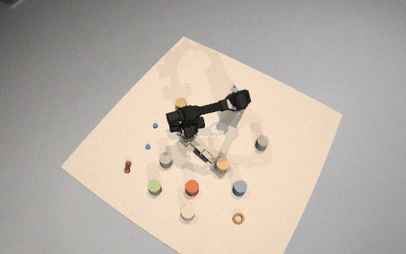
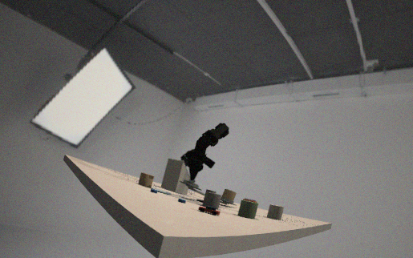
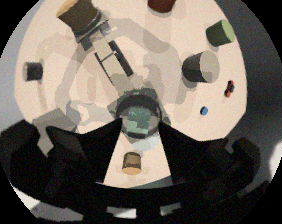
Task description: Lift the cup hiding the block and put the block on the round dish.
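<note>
Now: gripper tip 11 cm to the left of the pale blue round dish, 9 cm above it and 7 cm past it. The rest, counted from my gripper tip: balance beam: 12 cm to the left, 6 cm below, 3 cm ahead; balance: 12 cm to the left, 7 cm below, 3 cm ahead; tan cup: 18 cm behind, 17 cm to the right, 6 cm below.
</note>
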